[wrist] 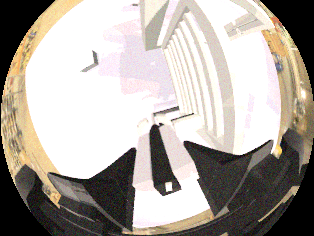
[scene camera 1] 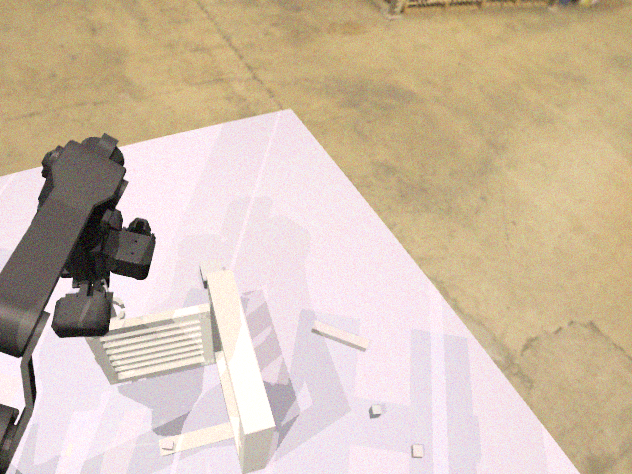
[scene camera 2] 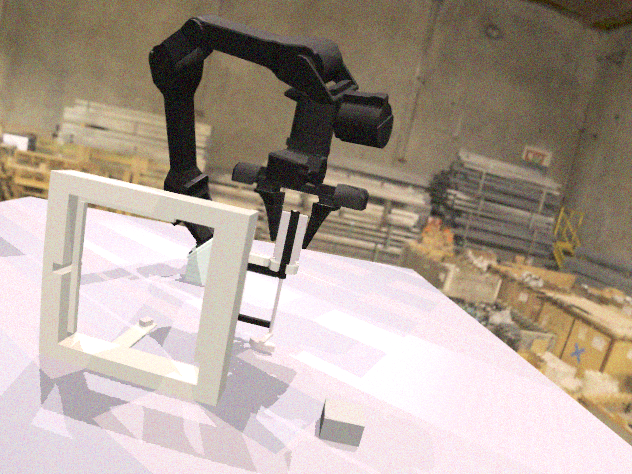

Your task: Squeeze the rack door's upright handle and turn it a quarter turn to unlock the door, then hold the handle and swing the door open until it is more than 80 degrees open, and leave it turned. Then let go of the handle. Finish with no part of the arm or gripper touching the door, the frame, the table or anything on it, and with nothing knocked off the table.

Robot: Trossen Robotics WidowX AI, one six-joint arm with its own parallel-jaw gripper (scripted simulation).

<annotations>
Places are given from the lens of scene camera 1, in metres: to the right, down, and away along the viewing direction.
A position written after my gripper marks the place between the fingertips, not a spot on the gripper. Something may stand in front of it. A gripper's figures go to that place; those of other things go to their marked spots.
my gripper (scene camera 1: 103, 301): -0.30, 0.09, 0.63
slatted door (scene camera 1: 164, 354): -0.23, 0.17, 0.67
</annotations>
